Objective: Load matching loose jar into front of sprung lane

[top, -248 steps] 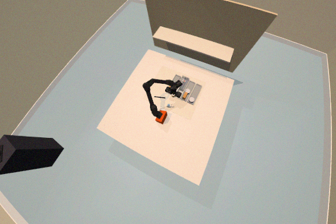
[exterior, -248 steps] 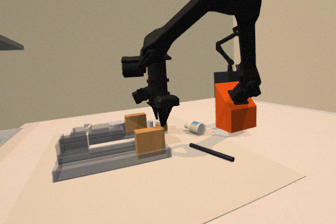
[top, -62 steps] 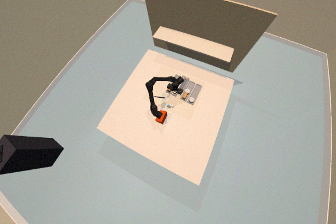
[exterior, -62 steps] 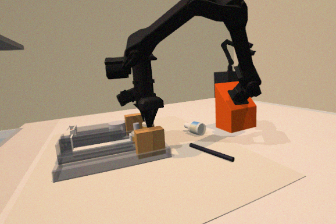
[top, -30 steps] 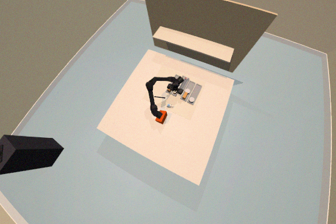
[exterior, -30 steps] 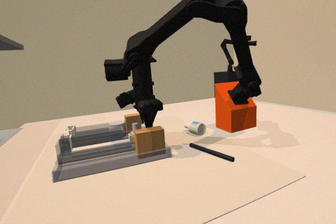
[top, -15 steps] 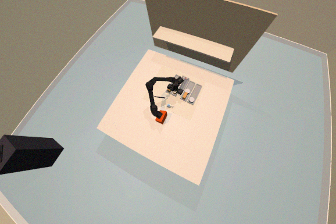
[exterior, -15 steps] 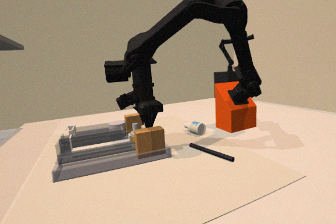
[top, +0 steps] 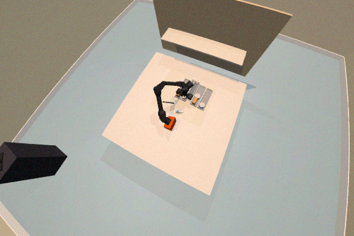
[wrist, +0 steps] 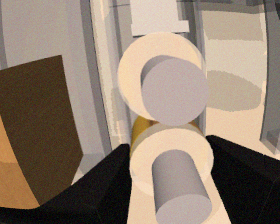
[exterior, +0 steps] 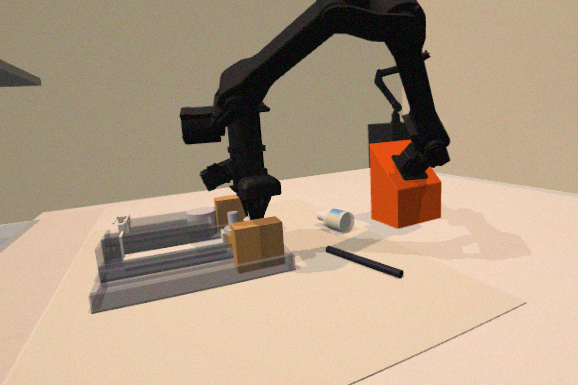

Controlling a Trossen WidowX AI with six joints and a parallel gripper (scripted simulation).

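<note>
My gripper tip is 14 cm short of the grey lane rack, 3 cm to the left of it and 2 cm above it. The rest, counted from my gripper tip: pale pusher plate (14 cm ahead, 3 cm to the right, 1 cm above); black rod (13 cm behind, 15 cm to the left, 4 cm below); blue-banded jar (17 cm behind, 3 cm to the right, 2 cm below).
</note>
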